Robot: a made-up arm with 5 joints.
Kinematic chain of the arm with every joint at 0, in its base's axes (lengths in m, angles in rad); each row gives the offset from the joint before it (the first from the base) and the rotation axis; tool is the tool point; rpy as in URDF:
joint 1: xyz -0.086 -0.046 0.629 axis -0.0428 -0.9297 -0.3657
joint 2: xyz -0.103 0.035 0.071 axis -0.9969 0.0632 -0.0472
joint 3: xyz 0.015 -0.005 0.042 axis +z
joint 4: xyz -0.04 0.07 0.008 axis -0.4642 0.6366 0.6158
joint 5: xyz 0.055 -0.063 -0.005 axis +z
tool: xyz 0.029 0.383 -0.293 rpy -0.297 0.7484 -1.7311
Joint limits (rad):
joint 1: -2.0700..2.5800
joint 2: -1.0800..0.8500
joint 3: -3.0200..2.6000
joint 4: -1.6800..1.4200
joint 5: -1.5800..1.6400
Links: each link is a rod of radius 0.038 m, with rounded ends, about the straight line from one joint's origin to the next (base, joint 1, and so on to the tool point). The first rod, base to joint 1, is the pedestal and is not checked.
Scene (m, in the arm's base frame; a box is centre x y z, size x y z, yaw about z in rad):
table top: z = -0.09
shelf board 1: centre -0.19 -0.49 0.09 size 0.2 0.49 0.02 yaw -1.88
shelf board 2: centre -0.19 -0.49 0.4 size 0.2 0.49 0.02 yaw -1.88
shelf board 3: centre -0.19 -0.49 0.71 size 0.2 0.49 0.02 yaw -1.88
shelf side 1: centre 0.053 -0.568 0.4 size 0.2 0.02 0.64 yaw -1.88
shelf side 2: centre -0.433 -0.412 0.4 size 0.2 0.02 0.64 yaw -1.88
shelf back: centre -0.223 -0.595 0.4 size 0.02 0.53 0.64 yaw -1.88
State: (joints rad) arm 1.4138 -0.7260 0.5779 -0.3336 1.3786
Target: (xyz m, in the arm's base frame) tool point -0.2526 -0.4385 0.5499
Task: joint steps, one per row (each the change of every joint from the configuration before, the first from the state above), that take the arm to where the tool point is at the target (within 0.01 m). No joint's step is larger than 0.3 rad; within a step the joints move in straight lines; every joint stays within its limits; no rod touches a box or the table.
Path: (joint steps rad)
1: -0.2559 0.0358 -0.2569 -0.0622 -0.2542
2: -0.2559 0.0359 -0.2569 -0.0623 -0.2541
3: -0.2559 0.0358 -0.2569 -0.0622 -0.2542
4: -0.2558 0.0358 -0.2570 -0.0623 -0.2541
5: -0.2559 0.0358 -0.2569 -0.0622 -0.2542
6: -0.2559 0.0359 -0.2569 -0.0622 -0.2542
7: -0.2559 0.0358 -0.2569 -0.0623 -0.2541
8: 0.2560 0.0173 -0.1277 -0.0720 -0.0742
9: 0.2559 0.0172 -0.1277 -0.0721 -0.0741
10: 0.2560 0.0173 -0.1277 -0.0720 -0.0741
11: 0.2560 0.0173 -0.1277 -0.0720 -0.0742

